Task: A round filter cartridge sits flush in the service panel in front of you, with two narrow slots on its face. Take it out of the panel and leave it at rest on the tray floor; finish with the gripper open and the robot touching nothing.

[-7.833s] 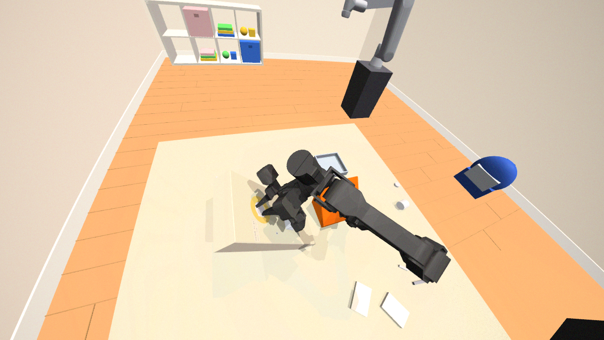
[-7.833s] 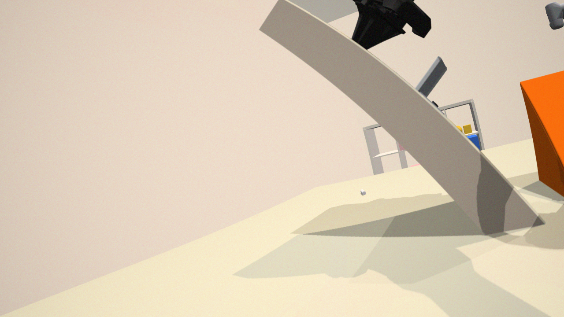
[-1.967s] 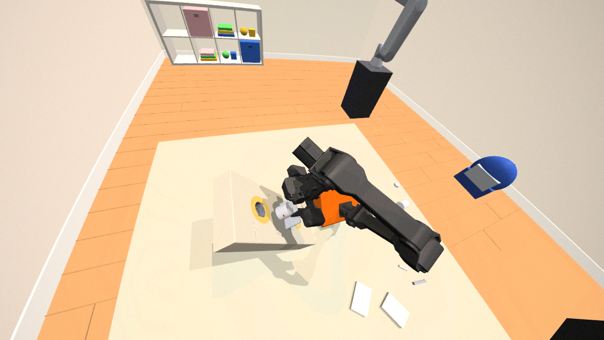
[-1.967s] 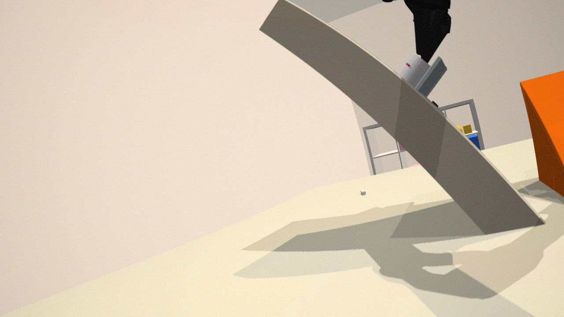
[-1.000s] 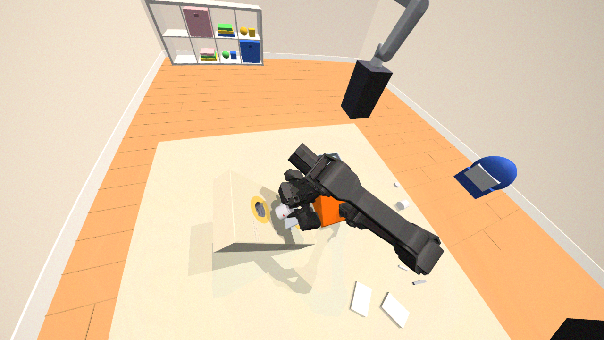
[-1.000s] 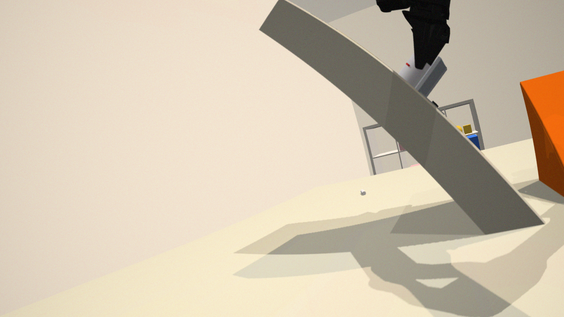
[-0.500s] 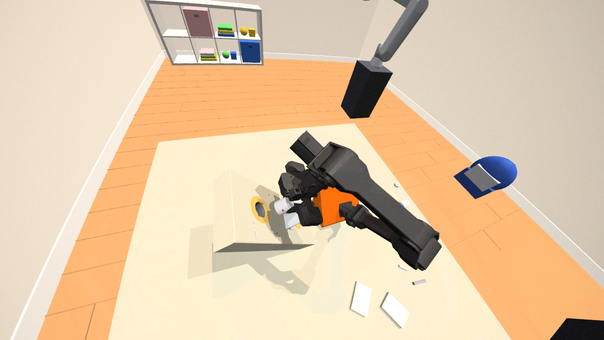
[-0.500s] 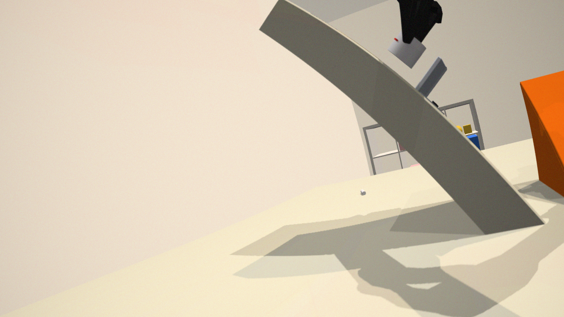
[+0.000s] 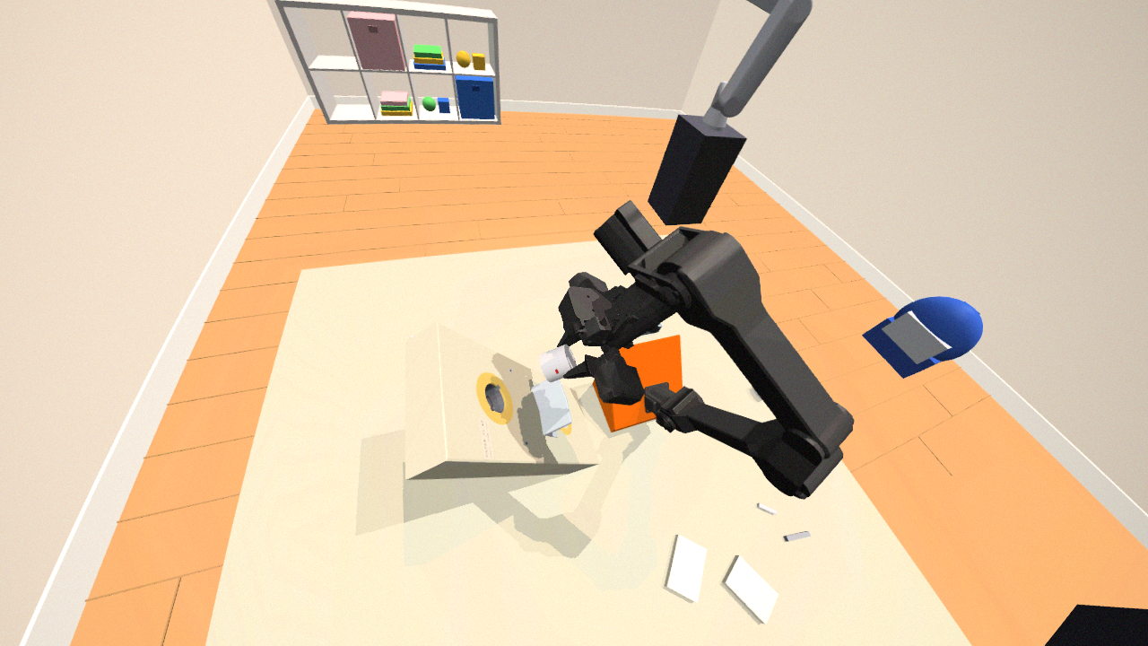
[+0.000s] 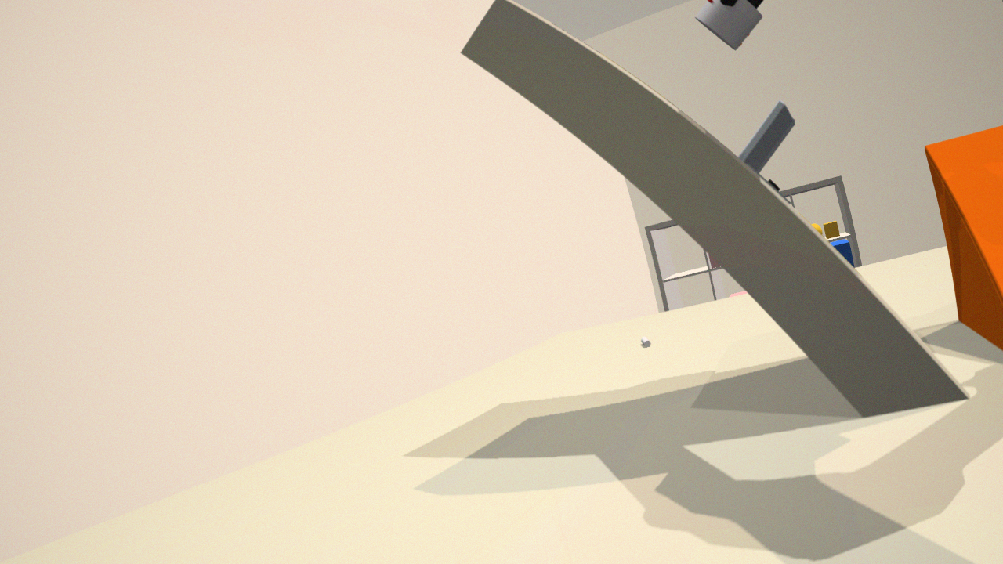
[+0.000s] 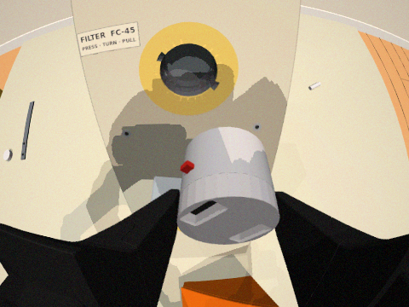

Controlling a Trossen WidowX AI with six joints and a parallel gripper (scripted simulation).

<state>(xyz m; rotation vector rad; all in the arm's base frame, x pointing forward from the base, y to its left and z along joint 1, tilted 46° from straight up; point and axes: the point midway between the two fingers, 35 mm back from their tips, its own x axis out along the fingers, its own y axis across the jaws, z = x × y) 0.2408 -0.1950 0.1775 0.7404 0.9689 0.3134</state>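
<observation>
Now: the grey tray 32 cm behind my gripper tip, 27 cm to the right of it and 30 cm below it. The rest, counted from my gripper tip: round grey filter cartridge (right at my gripper tip).
</observation>
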